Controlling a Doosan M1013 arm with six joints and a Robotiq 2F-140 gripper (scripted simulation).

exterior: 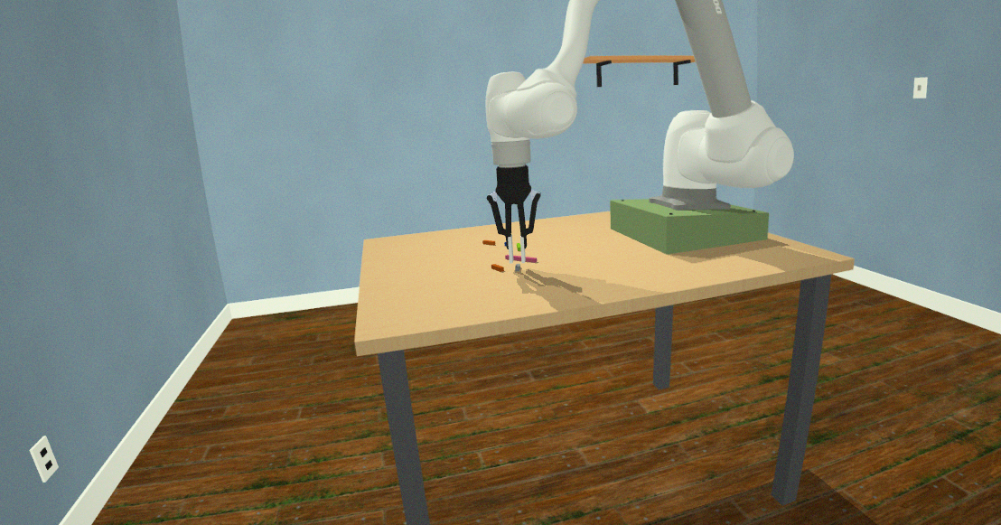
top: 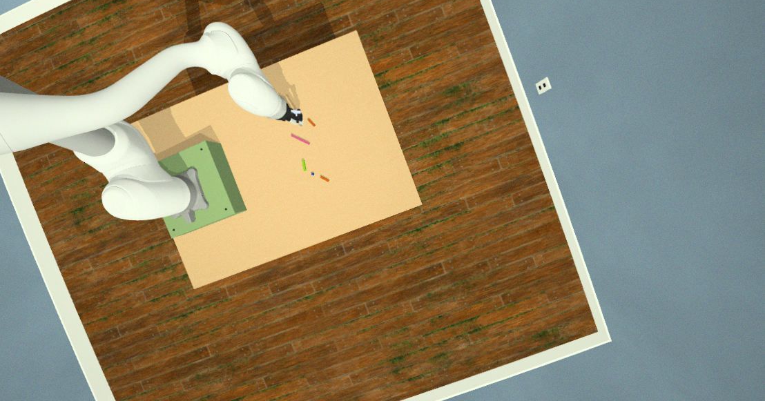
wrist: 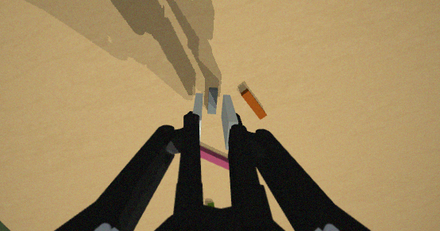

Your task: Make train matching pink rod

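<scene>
Right now the grey rod is 50 mm below my hand. The rest, counted from my hand: blue rod: 240 mm to the right, 50 mm below, 20 mm behind; lime rod: 190 mm to the right, 50 mm below, 40 mm behind; pink rod: 70 mm to the right, 50 mm below, 20 mm behind.
</scene>
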